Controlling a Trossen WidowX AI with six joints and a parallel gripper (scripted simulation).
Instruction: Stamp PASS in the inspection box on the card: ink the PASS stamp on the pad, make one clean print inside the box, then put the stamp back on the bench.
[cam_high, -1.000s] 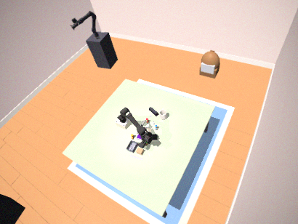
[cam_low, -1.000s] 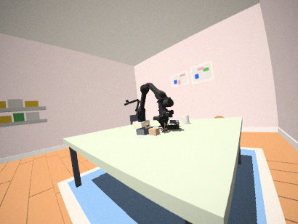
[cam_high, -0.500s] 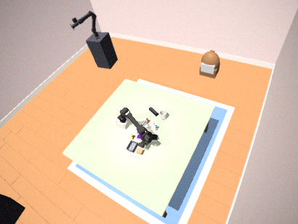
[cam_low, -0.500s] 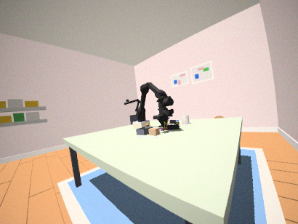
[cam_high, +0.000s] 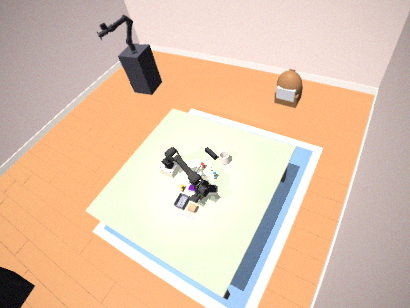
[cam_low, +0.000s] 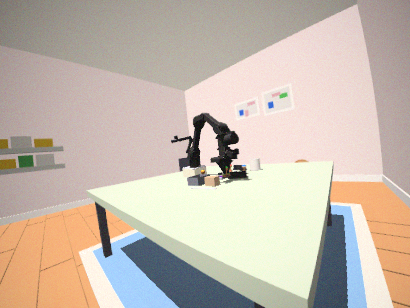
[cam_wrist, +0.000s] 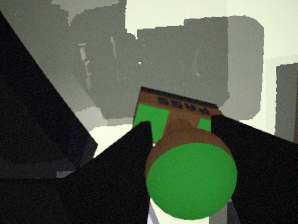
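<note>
Now: gripper tip 10 cm past the purple ink pad, 6 cm to the right of it and 4 cm above it. Also, from my gripper tip: tan block: 10 cm to the right, 3 cm behind, 2 cm below; then dark block: 10 cm to the left, 2 cm below, 2 cm ahead; then green-knobbed stamp: right at my gripper tip.
</note>
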